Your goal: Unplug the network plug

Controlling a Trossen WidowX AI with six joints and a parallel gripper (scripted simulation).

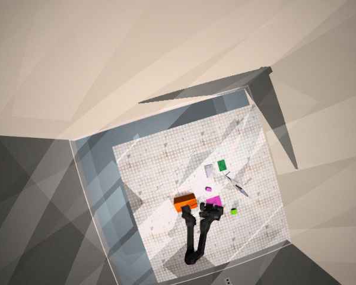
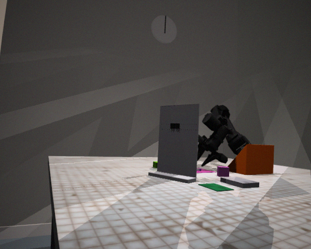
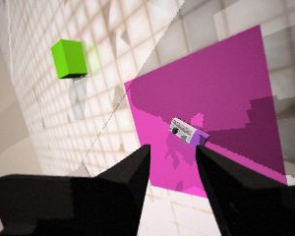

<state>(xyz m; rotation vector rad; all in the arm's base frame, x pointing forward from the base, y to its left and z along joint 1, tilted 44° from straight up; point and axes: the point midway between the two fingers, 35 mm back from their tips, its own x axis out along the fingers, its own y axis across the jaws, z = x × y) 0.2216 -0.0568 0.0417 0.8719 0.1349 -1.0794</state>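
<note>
Now: the purple network plug 2 cm below my gripper tip and 1 cm to the right of it. Round my gripper tip: small lime cube: 14 cm ahead, 12 cm to the right, 2 cm below; then upright panel: 21 cm ahead, 12 cm to the left, 9 cm above; then flat magenta square: 3 cm below.
</note>
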